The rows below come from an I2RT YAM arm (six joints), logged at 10 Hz.
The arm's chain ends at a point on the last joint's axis. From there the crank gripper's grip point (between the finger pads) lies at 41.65 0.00 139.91 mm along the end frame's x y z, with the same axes.
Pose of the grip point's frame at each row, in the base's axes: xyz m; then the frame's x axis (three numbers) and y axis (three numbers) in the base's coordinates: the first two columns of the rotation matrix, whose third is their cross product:
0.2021 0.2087 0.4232 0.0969 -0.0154 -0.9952 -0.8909 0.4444 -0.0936
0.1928 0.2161 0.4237 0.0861 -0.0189 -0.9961 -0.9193 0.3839 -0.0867
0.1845 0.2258 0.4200 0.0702 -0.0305 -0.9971 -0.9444 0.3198 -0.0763
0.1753 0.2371 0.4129 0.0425 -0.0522 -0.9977 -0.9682 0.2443 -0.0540
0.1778 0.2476 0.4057 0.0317 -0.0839 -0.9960 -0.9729 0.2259 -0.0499
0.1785 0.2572 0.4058 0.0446 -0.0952 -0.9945 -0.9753 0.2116 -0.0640
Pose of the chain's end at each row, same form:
0.1360 0.0840 0.4605 0.0969 -0.0154 -0.9952 -0.8909 0.4444 -0.0936
0.1355 0.0877 0.4630 0.0861 -0.0189 -0.9961 -0.9193 0.3839 -0.0867
0.1366 0.0946 0.4624 0.0702 -0.0305 -0.9971 -0.9444 0.3198 -0.0763
0.1390 0.1038 0.4601 0.0425 -0.0522 -0.9977 -0.9682 0.2443 -0.0540
0.1444 0.1153 0.4576 0.0317 -0.0839 -0.9960 -0.9729 0.2259 -0.0499
0.1463 0.1251 0.4589 0.0446 -0.0952 -0.9945 -0.9753 0.2116 -0.0640

